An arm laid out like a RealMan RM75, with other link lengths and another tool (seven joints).
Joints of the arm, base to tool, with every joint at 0 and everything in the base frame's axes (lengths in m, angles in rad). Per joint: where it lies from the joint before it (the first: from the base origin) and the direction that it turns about. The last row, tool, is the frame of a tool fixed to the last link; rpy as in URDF.
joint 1: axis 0 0 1 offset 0.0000 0.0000 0.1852
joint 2: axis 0 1 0 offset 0.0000 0.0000 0.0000
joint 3: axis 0 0 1 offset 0.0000 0.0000 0.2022
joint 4: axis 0 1 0 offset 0.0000 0.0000 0.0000
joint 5: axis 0 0 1 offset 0.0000 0.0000 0.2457
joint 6: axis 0 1 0 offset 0.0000 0.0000 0.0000
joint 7: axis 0 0 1 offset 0.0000 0.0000 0.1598
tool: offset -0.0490 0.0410 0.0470 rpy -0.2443 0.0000 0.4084
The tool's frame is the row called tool.
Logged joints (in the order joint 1, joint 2, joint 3, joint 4, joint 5, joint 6, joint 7), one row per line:
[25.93, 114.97, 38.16, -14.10, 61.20, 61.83, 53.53]
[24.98, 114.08, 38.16, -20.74, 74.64, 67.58, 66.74]
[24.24, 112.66, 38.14, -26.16, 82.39, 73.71, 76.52]
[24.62, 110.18, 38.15, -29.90, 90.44, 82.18, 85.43]
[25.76, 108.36, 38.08, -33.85, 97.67, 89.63, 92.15]
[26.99, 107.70, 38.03, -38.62, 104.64, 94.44, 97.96]
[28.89, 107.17, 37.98, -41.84, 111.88, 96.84, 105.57]
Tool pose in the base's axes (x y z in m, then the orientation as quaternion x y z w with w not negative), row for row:
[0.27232, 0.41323, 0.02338, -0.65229, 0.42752, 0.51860, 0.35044]
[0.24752, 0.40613, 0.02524, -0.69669, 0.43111, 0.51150, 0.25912]
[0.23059, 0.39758, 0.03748, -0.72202, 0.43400, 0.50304, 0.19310]
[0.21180, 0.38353, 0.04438, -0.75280, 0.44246, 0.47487, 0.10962]
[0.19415, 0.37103, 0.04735, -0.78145, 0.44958, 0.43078, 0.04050]
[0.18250, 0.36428, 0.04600, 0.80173, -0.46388, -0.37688, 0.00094]
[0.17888, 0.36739, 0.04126, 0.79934, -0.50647, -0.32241, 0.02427]
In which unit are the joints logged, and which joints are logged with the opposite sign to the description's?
The joints are logged in degrees. Opposite sign: joint 3, joint 5, joint 6.
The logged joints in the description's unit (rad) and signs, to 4 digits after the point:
[0.4526, 2.0066, -0.6660, -0.2461, -1.0681, -1.0791, 0.9343]
[0.4360, 1.9911, -0.6660, -0.3620, -1.3027, -1.1795, 1.1648]
[0.4231, 1.9663, -0.6657, -0.4566, -1.4380, -1.2865, 1.3355]
[0.4297, 1.9230, -0.6658, -0.5219, -1.5785, -1.4343, 1.4910]
[0.4496, 1.8912, -0.6646, -0.5908, -1.7047, -1.5643, 1.6083]
[0.4711, 1.8797, -0.6637, -0.6740, -1.8263, -1.6483, 1.7097]
[0.5042, 1.8705, -0.6629, -0.7302, -1.9527, -1.6902, 1.8425]

